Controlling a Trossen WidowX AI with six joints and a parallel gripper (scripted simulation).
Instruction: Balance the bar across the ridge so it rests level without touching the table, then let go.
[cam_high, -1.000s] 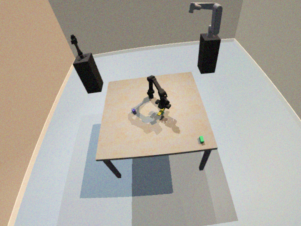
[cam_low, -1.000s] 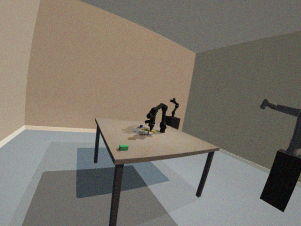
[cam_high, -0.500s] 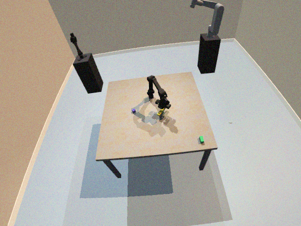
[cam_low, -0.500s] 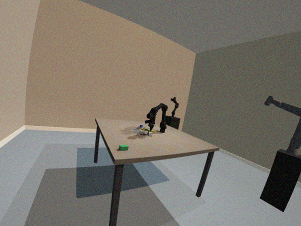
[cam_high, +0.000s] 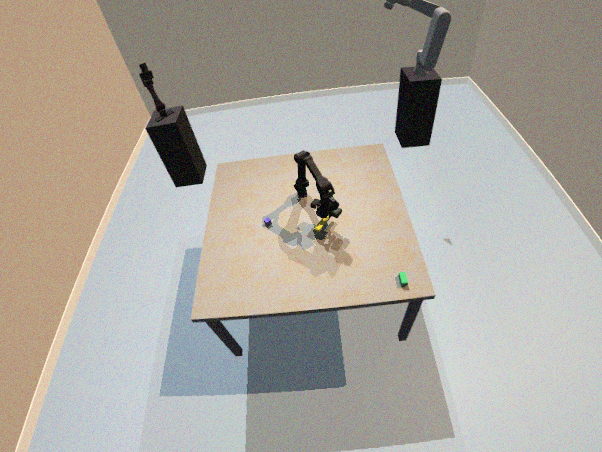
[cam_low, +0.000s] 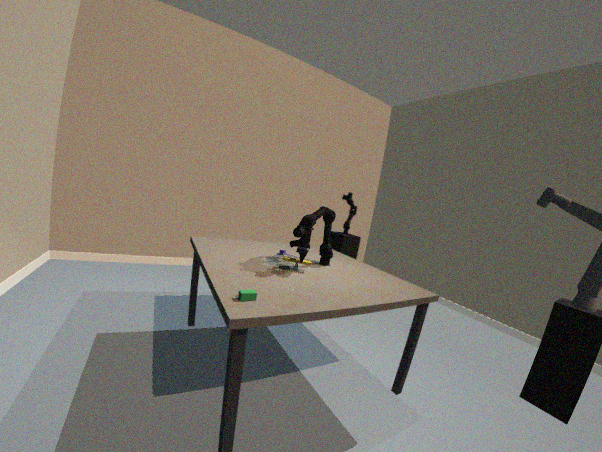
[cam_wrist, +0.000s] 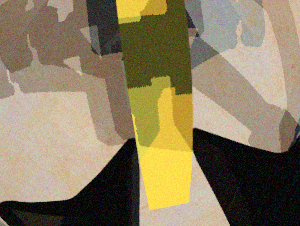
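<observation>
The yellow bar is 2 cm to the right of my gripper tip and 2 cm ahead of it. Also, from my gripper tip: green block (45 cm ahead, 36 cm to the left, 4 cm below); then purple cube (37 cm to the right, 6 cm behind, 4 cm below).
</observation>
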